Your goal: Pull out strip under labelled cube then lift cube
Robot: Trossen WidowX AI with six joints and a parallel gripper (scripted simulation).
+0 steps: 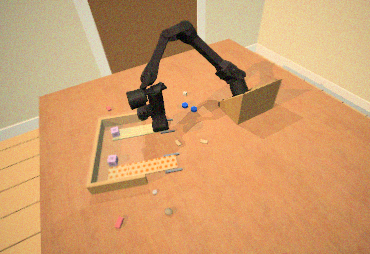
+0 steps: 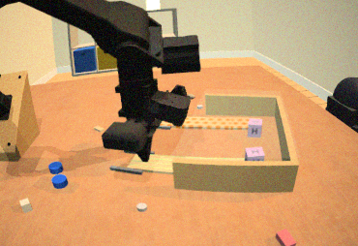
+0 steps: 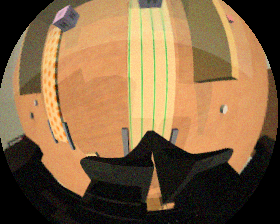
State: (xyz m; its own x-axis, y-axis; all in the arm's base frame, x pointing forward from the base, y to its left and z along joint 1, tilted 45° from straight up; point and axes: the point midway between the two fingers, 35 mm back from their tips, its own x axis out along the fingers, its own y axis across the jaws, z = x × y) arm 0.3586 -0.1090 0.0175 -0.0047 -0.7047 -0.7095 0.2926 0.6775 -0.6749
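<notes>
My gripper tip is now 9 cm short of the pale strip and 3 cm to the left of it.
</notes>
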